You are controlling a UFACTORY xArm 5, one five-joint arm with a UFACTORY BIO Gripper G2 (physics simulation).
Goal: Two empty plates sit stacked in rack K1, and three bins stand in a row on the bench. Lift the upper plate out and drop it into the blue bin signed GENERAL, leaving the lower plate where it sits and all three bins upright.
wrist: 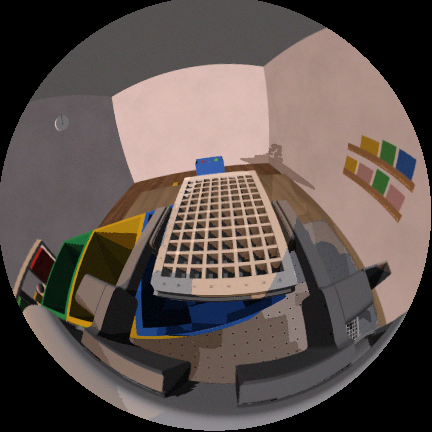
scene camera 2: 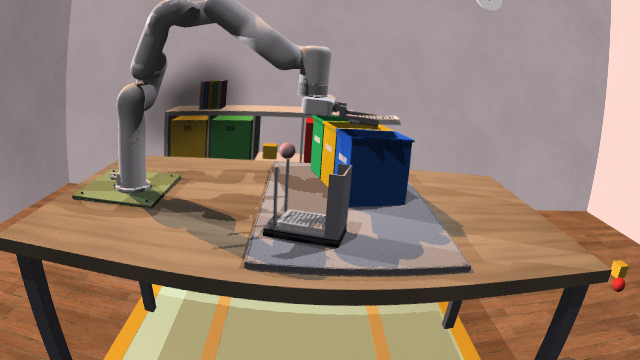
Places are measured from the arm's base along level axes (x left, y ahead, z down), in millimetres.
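Where they show: hand, its tool point: (wrist: 220,228) (scene camera 2: 368,119); arm's base, origin of its link: (scene camera 2: 133,186).
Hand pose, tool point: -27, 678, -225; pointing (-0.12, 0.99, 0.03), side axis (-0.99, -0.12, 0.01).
Things, the pixels of their top centre, and the offset from my tool point, as dx, dy, dz. Level surfaces: height alone.
- upper plate, centre of its top: (wrist: 218,201) (scene camera 2: 374,114) -1, +15, -13
- blue bin, centre of its top: (wrist: 188,243) (scene camera 2: 374,133) +36, +26, +43
- yellow bin, centre of its top: (wrist: 100,263) (scene camera 2: 358,125) +163, -1, +43
- green bin, centre of its top: (wrist: 61,268) (scene camera 2: 344,119) +291, -28, +43
- lower plate, centre of its top: (scene camera 2: 311,219) (wrist: 345,319) -229, -141, +188
- rack K1, centre of its top: (scene camera 2: 309,165) -226, -151, +75
- grey perforated board, height of its surface: dz +222
My gripper (scene camera 2: 361,119) (wrist: 223,227) is shut on the upper plate (scene camera 2: 387,119) (wrist: 225,285), a pale gridded plate held by its long sides, roughly level. It hangs above the blue bin (scene camera 2: 381,175) (wrist: 167,317), whose opening shows partly beneath it in the wrist view. The yellow bin (scene camera 2: 328,150) (wrist: 107,255) and green bin (scene camera 2: 316,150) (wrist: 61,272) stand beside it in a row; all three are upright. The lower plate (scene camera 2: 302,219) (wrist: 352,329) lies in rack K1 (scene camera 2: 337,207). The bin's GENERAL sign is too small to read.
A grey perforated board (scene camera 2: 300,257) (wrist: 225,357) lies under the rack and bins. A pink ball (scene camera 2: 287,150) tops a thin post beside the rack. A shelf unit (scene camera 2: 280,109) with coloured boxes stands behind the bench.
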